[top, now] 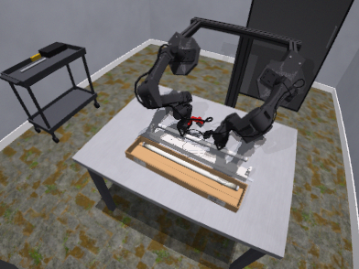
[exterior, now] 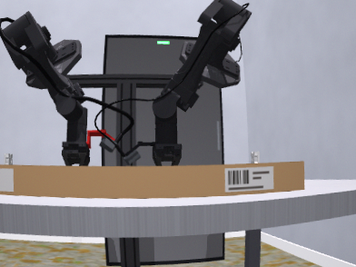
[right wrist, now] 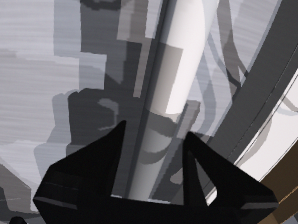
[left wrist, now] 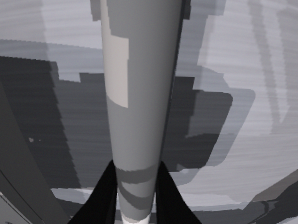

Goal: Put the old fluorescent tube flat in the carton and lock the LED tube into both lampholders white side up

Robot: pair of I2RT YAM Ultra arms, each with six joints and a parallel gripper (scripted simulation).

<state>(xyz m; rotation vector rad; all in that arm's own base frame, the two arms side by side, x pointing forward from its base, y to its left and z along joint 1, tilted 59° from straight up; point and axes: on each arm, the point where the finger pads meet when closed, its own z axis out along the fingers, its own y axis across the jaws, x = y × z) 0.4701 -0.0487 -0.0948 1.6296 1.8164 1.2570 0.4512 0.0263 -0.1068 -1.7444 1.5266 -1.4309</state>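
Right now the LED tube is 12 cm to the left of my right hand and 1 cm below it. Also, from my right hand: light fixture: 10 cm ahead, 14 cm to the left, 3 cm above; carton: 25 cm ahead, 13 cm to the left, 1 cm above; old fluorescent tube: 20 cm ahead, 13 cm to the left.
The LED tube is 12 cm to the right of my left hand and 1 cm below it. Also, from my left hand: light fixture: 10 cm ahead, 10 cm to the right, 3 cm above; then carton: 25 cm ahead, 11 cm to the right, 1 cm above; then old fluorescent tube: 20 cm ahead, 11 cm to the right.
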